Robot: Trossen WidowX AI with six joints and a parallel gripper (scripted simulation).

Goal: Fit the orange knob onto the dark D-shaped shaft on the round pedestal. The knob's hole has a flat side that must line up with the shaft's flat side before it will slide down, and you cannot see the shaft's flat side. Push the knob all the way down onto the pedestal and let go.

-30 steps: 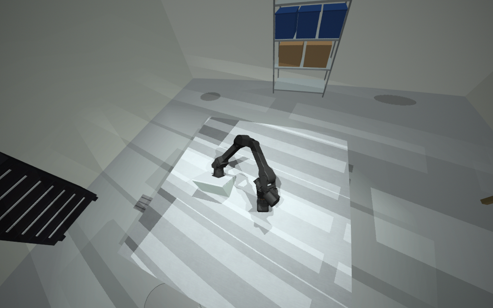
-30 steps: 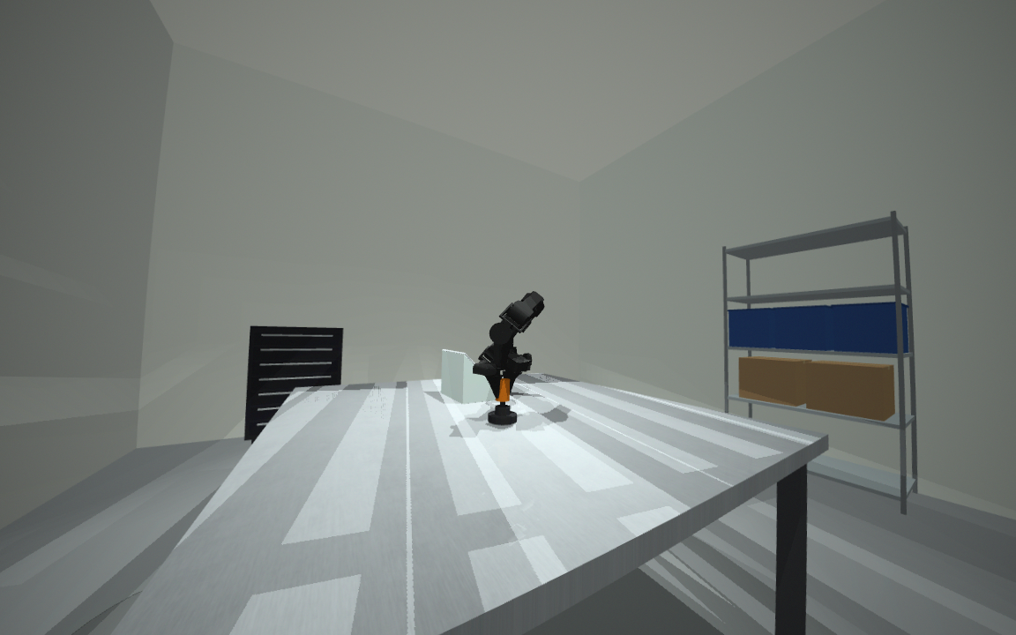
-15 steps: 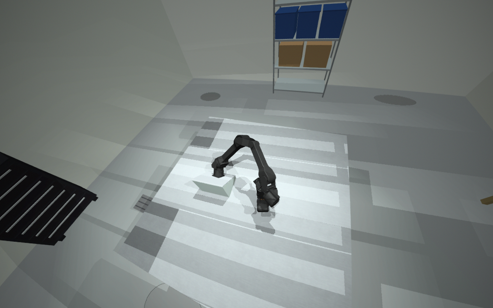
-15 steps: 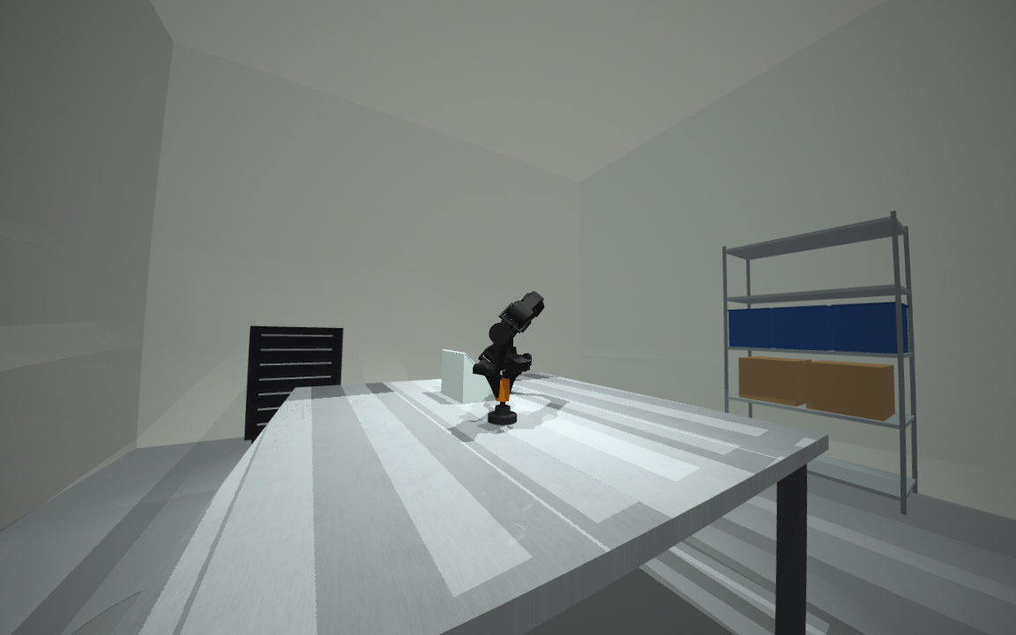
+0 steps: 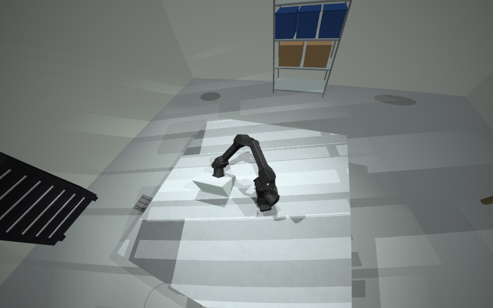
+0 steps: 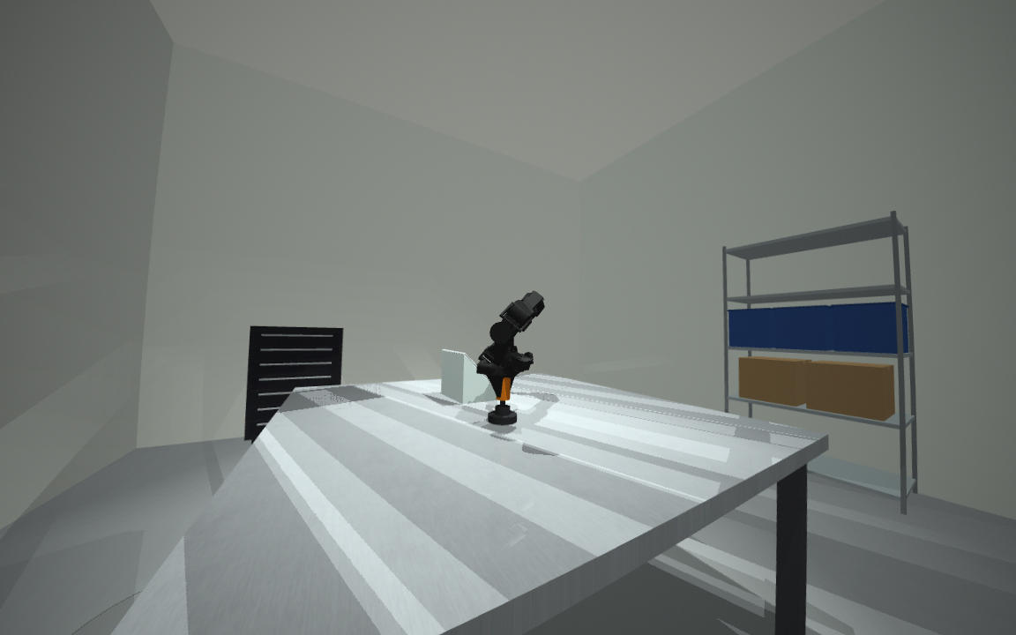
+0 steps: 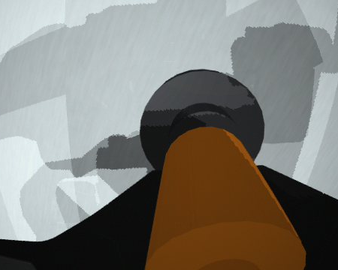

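Now: gripper tip 2 cm below the orange knob. Also, from my gripper tip: dark round pedestal (4 cm below).
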